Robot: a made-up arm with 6 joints.
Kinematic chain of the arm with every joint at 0, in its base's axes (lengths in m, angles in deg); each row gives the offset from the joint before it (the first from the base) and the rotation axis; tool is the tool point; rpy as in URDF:
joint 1: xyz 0 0 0.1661 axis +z
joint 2: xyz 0 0 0 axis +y
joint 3: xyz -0.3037 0 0.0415 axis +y
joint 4: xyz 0.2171 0 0.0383 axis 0.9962 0 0.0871
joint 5: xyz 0 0 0 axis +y
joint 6: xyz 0.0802 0 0.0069 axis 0.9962 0 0.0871
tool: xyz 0 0 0 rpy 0 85 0
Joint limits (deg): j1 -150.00..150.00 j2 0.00..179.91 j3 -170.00..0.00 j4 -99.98..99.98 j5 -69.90..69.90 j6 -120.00..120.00
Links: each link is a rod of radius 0.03 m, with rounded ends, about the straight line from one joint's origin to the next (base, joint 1, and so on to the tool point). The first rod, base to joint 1, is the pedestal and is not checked.
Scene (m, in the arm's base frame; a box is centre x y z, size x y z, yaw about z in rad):
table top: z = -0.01
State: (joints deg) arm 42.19 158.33 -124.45 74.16 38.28 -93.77
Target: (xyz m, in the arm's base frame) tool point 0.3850 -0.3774 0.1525
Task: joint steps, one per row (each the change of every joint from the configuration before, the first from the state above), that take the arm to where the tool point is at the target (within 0.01 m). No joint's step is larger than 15 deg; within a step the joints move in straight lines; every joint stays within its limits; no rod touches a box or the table.
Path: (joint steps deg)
1: -12.98 -1.29 1.24 -0.54 -0.91 0.00
2: -12.99 -1.30 1.24 -0.55 -0.92 0.00
3: -12.98 -1.29 1.24 -0.54 -0.91 0.00
4: -12.99 -1.29 1.24 -0.55 -0.92 0.00
5: -12.98 -1.30 1.24 -0.54 -0.91 0.00
6: -12.98 -1.29 1.24 -0.54 -0.92 0.00
7: -12.99 -1.29 1.24 -0.55 -0.91 0.00

